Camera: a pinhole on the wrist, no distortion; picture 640 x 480 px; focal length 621.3 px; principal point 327.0 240.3 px. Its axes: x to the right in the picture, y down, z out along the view. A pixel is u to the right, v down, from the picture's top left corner.
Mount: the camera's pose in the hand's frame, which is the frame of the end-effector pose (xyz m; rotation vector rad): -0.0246 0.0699 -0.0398 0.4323 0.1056 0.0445
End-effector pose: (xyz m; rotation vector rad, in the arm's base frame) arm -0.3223 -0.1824 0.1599 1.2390 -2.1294 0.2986
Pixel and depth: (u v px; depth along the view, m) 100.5 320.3 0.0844
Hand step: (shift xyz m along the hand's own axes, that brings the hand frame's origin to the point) -0.0460 0.0427 0.0438
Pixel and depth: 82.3 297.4 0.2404
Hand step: -0.0923 -0.0162 0.1953
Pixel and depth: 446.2 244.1 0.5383
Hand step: 0.1380 -0.1441 0.4379
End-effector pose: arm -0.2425 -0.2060 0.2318 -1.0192 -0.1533 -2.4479
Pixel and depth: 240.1 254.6 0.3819
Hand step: -0.0352 -0.0844 0.3136
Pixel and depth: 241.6 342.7 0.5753
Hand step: -0.0409 -0.0884 0.5267
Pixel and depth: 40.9 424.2 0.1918
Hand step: -0.0921 0.0359 0.1654
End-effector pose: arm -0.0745 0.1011 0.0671 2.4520 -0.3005 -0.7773
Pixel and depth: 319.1 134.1 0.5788
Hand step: 0.0347 -0.2609 0.4417
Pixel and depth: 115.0 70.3 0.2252
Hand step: -0.0746 -0.0846 0.1447
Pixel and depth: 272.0 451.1 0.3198
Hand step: -0.0193 0.0335 0.2971
